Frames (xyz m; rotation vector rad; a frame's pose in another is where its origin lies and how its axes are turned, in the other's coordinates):
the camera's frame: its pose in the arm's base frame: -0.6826 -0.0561 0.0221 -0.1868 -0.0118 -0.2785
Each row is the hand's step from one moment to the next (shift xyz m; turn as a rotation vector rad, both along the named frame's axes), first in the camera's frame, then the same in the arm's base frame.
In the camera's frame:
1: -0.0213 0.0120 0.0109 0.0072 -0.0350 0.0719
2: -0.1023 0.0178 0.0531 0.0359 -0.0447 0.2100
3: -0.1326 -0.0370 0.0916 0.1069 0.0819 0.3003
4: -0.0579 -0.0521 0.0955 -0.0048 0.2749 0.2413
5: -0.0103 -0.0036 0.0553 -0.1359 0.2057 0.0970
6: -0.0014 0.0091 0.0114 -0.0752 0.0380 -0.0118
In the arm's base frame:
1: -0.0170 0.0191 0.0077 -0.0017 -0.0217 0.0773
2: -0.0927 0.0545 0.0451 0.0252 -0.0131 0.2158
3: -0.1363 0.0181 0.0918 0.1295 0.1038 0.2842
4: -0.0686 -0.0158 0.1011 0.0742 0.3055 0.1870
5: -0.0101 0.0096 0.0546 -0.0729 0.2492 0.0529
6: 0.0013 0.0111 0.0095 -0.0620 0.0542 -0.0213

